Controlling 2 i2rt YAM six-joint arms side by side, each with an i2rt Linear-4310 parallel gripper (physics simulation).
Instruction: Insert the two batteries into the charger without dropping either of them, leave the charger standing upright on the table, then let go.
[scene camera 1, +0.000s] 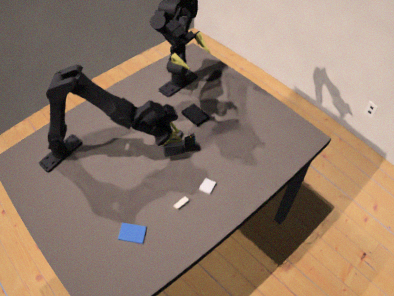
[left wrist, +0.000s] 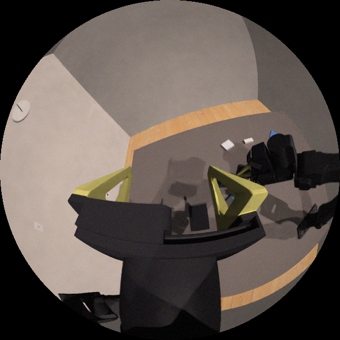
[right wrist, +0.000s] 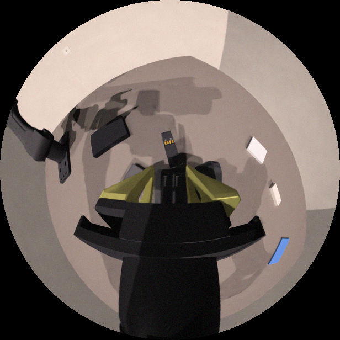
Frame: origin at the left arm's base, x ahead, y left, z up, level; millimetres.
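Where they show: left gripper, fingertip midpoint: (scene camera 1: 199, 60); right gripper, fingertip midpoint: (scene camera 1: 179, 136); left arm's base, origin of the base link: (scene camera 1: 178, 83); right arm's base, origin of the base link: (scene camera 1: 60, 153).
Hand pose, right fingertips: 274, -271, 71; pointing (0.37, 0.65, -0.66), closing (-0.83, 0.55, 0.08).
Things, the pixels of their top centre, and the offset from my right fingertips, as dx, dy, dz. "spot": a spot on its surface instead.
- flat black slab, middle of its top: (scene camera 1: 195, 113) -74, +170, -56
- white square, surface spot: (scene camera 1: 208, 186) spot: +204, -62, -63
- small cream block, middle of its top: (scene camera 1: 181, 202) +179, -179, -60
- blue rectangle, surface spot: (scene camera 1: 132, 233) spot: +142, -384, -65
A black battery (right wrist: 169, 142) with gold contacts sticks out just beyond the right fingertips, slightly tilted. My right gripper (scene camera 1: 174, 136) (right wrist: 169, 169) is partly open around dark parts low over the table, with its fingers apart. A dark block (scene camera 1: 174, 149) (right wrist: 213, 171) lies on one side of these fingers, and a grey piece (right wrist: 134, 172) shows on the other. The fingers hide much of the charger, so I cannot tell which dark part is charger or second battery, nor how deep the battery sits. My left gripper (scene camera 1: 198, 59) (left wrist: 169, 169) is wide open and empty, high above the table.
A flat black slab (scene camera 1: 195, 114) (left wrist: 199, 217) (right wrist: 110, 136) lies near the left arm's base. A white square (scene camera 1: 208, 186) (left wrist: 228, 145) (right wrist: 256, 150), a small cream block (scene camera 1: 181, 203) (left wrist: 248, 141) (right wrist: 275, 194) and a blue rectangle (scene camera 1: 132, 233) (right wrist: 279, 251) lie toward the table's front.
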